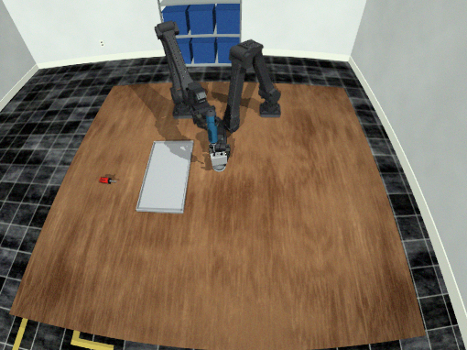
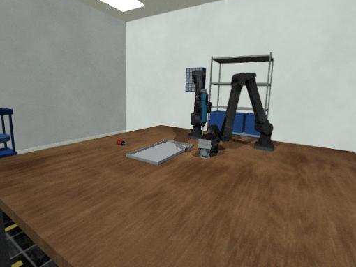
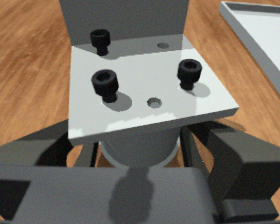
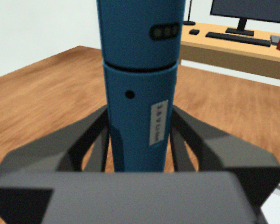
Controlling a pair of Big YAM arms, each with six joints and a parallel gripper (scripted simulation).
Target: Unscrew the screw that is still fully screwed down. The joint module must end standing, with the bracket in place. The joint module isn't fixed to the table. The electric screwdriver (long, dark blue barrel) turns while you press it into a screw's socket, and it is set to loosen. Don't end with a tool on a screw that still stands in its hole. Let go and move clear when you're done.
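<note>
The grey bracket is 50 mm above my left hand. Also, from my left hand: screw (50 mm above, 20 mm behind, 10 mm to the left); flat grey tray (260 mm to the right, 50 mm ahead, 20 mm below); small red-handled tool (560 mm to the right, 90 mm ahead, 10 mm below).
</note>
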